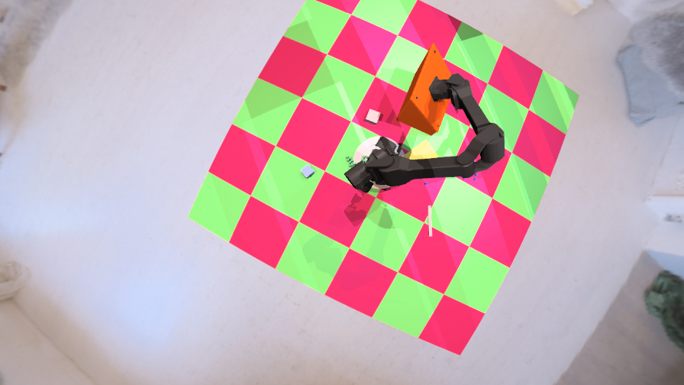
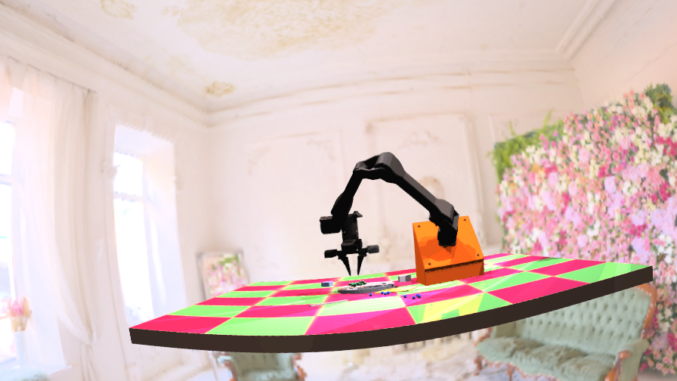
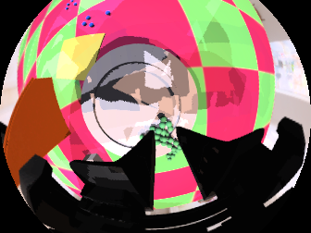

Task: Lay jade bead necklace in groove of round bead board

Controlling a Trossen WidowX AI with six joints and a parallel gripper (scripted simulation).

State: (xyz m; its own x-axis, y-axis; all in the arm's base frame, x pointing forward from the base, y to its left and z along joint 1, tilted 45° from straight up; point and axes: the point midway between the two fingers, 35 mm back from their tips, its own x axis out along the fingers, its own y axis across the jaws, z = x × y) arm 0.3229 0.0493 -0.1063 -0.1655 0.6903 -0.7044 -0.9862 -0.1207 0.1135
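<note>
My gripper tip is now 40 mm past the round bead board, 20 mm to the right of it and 40 mm above it. From my gripper tip the other things lie so: pale blue cube: 140 mm ahead, 200 mm to the right, 40 mm below; white cube: 180 mm behind, 100 mm to the right, 40 mm below; yellow patch: 150 mm behind, 140 mm to the left, 50 mm below.
</note>
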